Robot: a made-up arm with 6 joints. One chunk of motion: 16 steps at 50 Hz.
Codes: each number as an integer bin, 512 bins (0 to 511) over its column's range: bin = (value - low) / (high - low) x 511, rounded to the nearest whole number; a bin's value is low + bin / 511 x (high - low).
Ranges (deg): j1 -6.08..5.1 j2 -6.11..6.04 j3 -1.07..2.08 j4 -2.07..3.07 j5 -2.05..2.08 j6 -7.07..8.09
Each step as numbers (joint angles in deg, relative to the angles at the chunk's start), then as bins.
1 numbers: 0.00 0.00 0.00 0.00 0.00 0.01
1 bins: 278 257 174 206 254 239
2 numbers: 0.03 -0.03 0.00 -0.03 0.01 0.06
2 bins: 279 256 174 203 255 240
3 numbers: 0.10 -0.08 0.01 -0.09 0.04 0.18
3 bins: 282 254 175 197 259 244
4 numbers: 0.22 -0.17 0.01 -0.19 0.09 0.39
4 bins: 288 250 175 187 265 251
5 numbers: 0.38 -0.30 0.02 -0.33 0.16 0.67
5 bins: 295 244 177 173 273 261
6 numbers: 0.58 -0.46 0.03 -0.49 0.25 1.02
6 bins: 304 238 178 157 285 273
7 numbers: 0.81 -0.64 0.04 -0.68 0.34 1.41
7 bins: 315 230 180 138 296 286
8 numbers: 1.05 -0.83 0.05 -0.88 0.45 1.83
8 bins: 326 222 182 118 309 300
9 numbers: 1.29 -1.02 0.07 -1.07 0.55 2.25
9 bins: 337 214 185 99 322 314
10 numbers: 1.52 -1.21 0.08 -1.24 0.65 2.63
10 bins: 347 206 187 83 334 327
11 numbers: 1.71 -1.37 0.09 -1.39 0.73 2.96
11 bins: 356 199 188 68 344 338
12 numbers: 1.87 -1.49 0.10 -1.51 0.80 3.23
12 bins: 363 194 190 56 353 347
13 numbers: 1.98 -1.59 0.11 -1.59 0.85 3.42
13 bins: 368 190 191 48 359 354
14 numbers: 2.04 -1.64 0.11 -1.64 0.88 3.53
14 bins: 371 188 191 43 363 357
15 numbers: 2.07 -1.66 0.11 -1.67 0.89 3.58
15 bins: 373 187 191 40 364 359
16 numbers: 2.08 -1.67 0.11 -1.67 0.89 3.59
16 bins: 373 187 191 40 364 359
